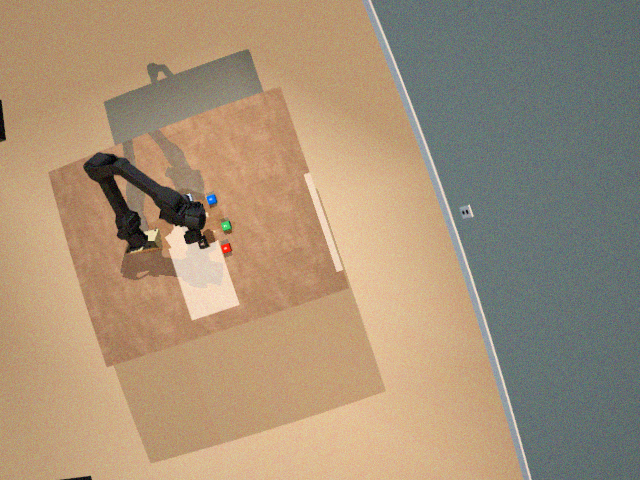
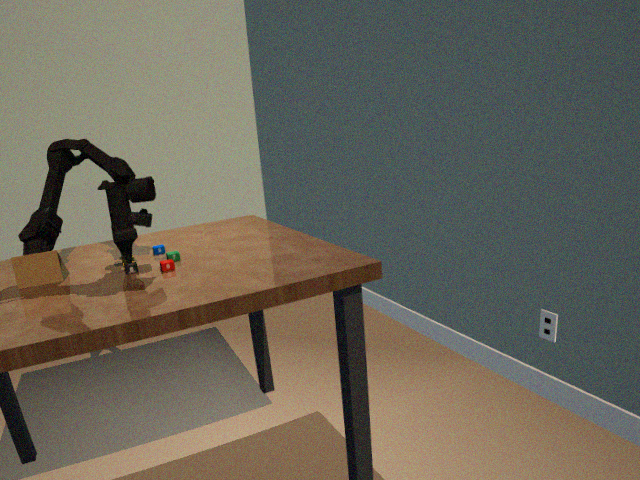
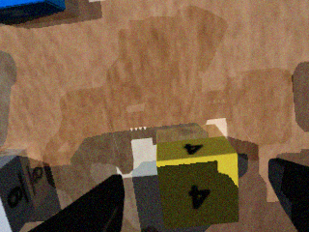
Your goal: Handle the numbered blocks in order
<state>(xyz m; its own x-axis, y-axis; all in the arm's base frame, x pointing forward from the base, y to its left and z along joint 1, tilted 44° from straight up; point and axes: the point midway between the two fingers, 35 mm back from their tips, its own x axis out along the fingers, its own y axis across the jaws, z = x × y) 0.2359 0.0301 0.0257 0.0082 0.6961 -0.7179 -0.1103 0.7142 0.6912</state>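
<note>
The yellow block is right at my gripper tip. From my gripper tip the other things lie so: black block: 1 cm ahead, 10 cm to the right; then blue block: 8 cm ahead, 7 cm to the left; then white block: 1 cm behind, 10 cm to the left.
</note>
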